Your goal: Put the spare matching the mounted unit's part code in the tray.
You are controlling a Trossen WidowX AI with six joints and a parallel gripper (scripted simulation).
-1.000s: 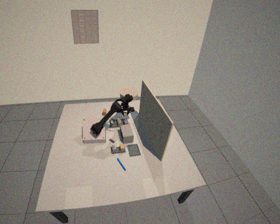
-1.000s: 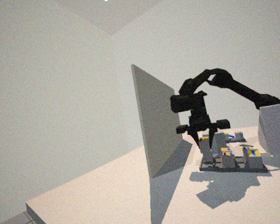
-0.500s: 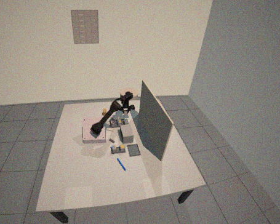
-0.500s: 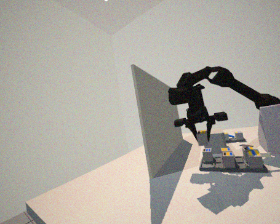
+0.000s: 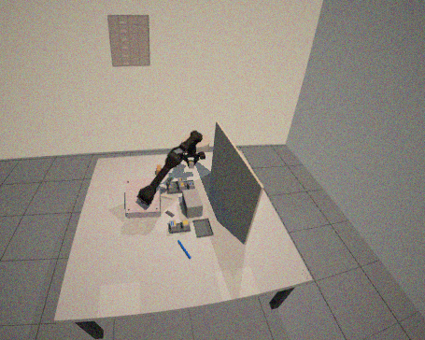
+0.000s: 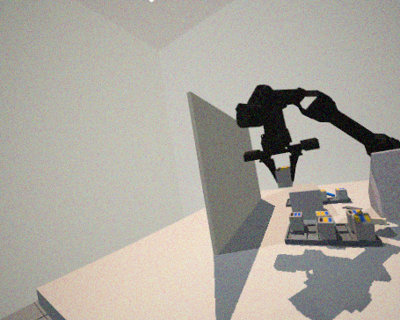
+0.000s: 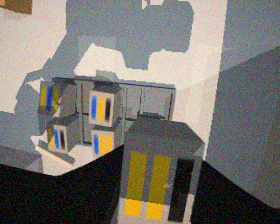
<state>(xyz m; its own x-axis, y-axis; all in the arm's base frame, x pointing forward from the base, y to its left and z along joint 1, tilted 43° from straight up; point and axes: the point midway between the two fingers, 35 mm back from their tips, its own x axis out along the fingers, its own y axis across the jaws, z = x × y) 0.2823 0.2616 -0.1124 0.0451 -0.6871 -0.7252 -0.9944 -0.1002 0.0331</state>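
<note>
Right now the flat grey tray is 420 mm to the right of my gripper tip, 160 mm below it and 60 mm ahead of it. From my gripper tip the other things lie so: small orange block (240 mm behind, 130 mm to the left, 130 mm below); then grey spare (30 mm above); then grey mounted unit (250 mm to the right, 110 mm below).
</note>
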